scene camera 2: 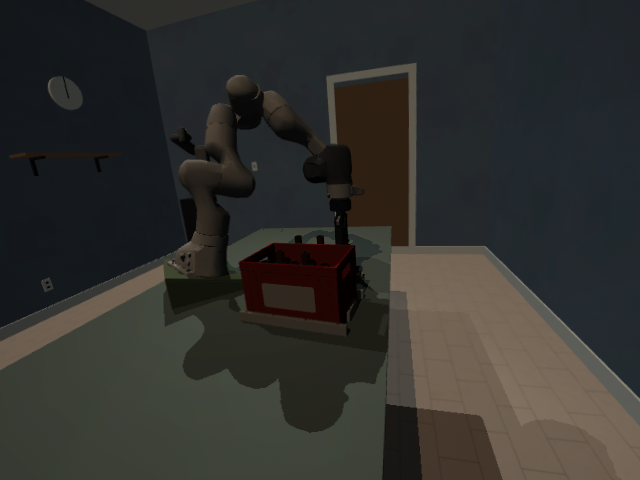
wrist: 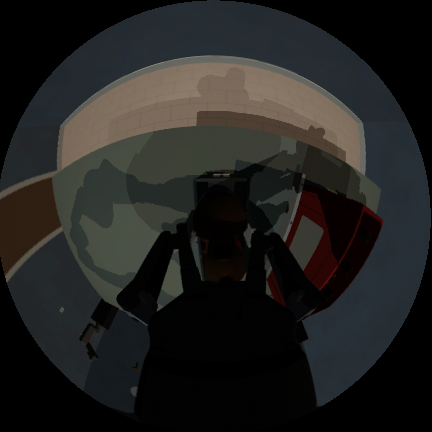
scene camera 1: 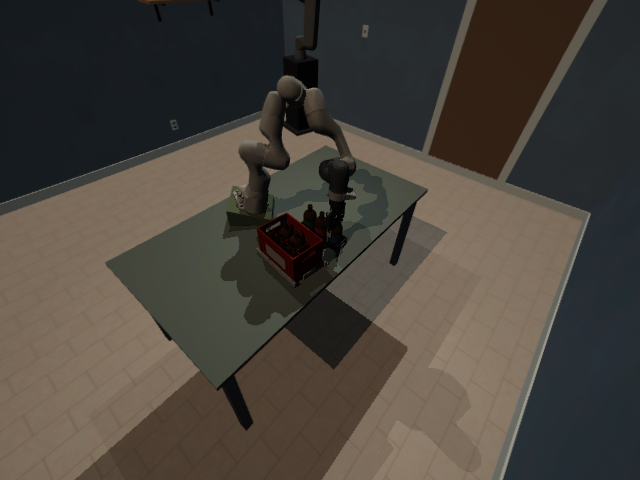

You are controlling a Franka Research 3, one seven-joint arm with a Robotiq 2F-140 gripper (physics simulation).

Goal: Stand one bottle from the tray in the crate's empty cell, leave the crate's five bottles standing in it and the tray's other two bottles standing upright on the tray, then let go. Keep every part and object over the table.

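The red crate [scene camera 1: 306, 268] [scene camera 2: 329, 291] [wrist: 314, 200] stands upright with brown bottles inside, among them one bottle [scene camera 1: 285, 229] [scene camera 2: 279, 256]. Its empty cell cannot be made out. Beside it stands the dark tray [wrist: 246, 186] with three upright brown bottles: a green-labelled bottle [scene camera 1: 309, 214], a red-labelled bottle [scene camera 1: 321, 223] and, nearest the table's front edge, a blue-labelled bottle [scene camera 1: 336, 236] [wrist: 220, 212]. My gripper [scene camera 1: 336, 219] [wrist: 218, 217] points down, shut on the blue-labelled bottle, with a finger on either side. In scene camera 2 the fingertips are hidden behind the crate.
The crate rests on a pale low base [scene camera 2: 294, 321], close to the front edge of the green table [scene camera 1: 170, 279] [scene camera 2: 206, 413]. The arm's base block [scene camera 1: 240, 219] [scene camera 2: 201, 291] stands at the opposite side. The crate wall rises close beside the tray.
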